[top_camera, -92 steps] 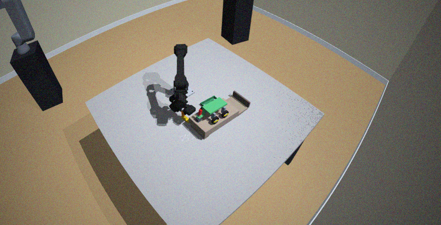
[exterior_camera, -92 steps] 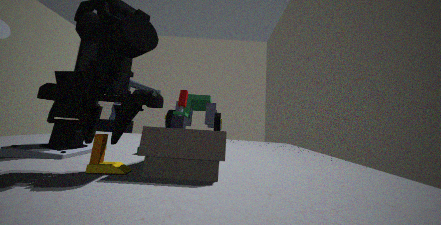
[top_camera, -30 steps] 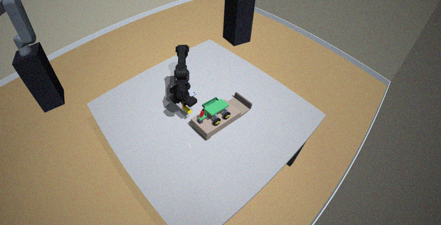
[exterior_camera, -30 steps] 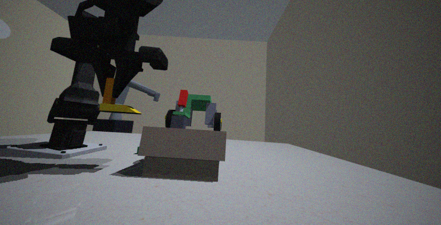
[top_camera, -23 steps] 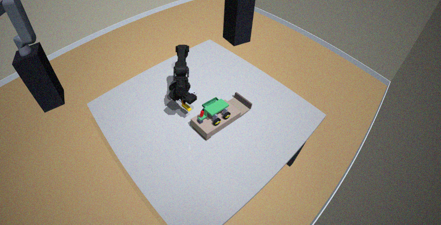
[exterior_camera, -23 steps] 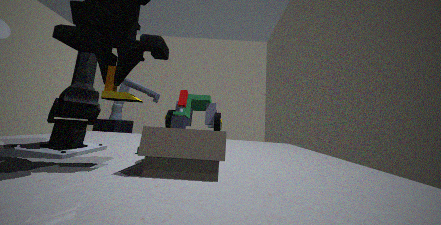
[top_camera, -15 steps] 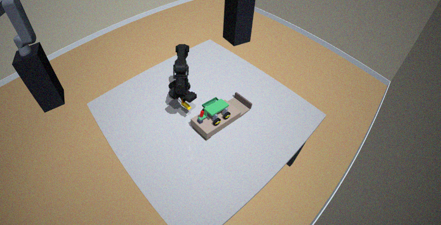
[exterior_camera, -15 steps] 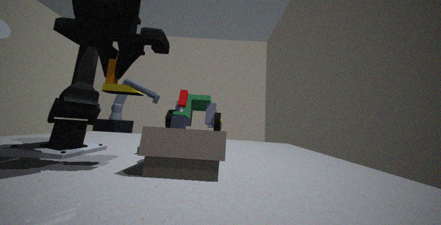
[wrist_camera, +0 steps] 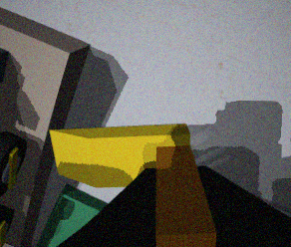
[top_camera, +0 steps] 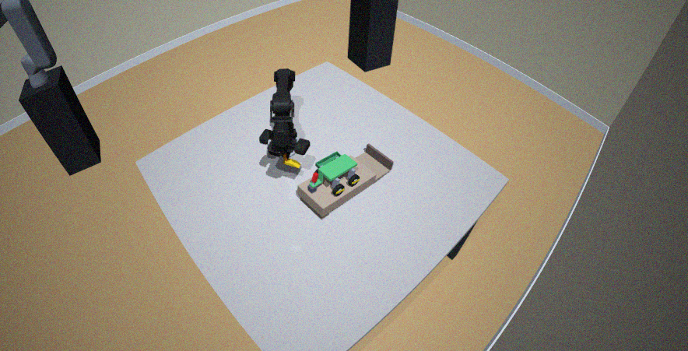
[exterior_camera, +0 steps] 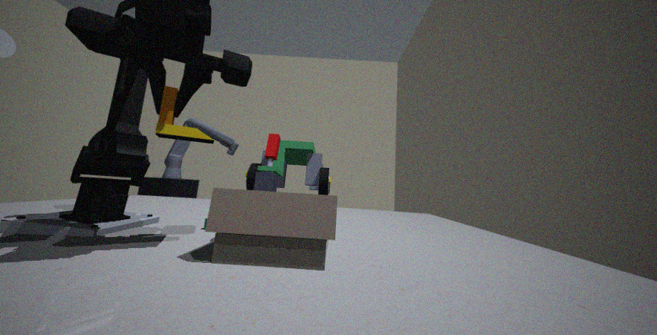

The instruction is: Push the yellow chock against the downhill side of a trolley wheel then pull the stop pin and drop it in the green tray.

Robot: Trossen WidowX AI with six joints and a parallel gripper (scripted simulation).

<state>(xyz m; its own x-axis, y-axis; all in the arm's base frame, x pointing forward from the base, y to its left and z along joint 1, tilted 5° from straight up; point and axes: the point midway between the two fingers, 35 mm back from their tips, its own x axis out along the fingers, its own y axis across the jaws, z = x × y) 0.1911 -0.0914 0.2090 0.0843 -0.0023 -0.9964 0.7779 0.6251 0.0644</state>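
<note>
The yellow chock lies 20 mm ahead of my gripper tip, 10 mm to the left of it and 10 mm below it. Round my gripper tip: stop pin: 120 mm ahead, 50 mm to the left, 50 mm below; brown ramp: 120 mm ahead, 160 mm to the left, 130 mm below; green-decked trolley: 120 mm ahead, 150 mm to the left, 60 mm below.
</note>
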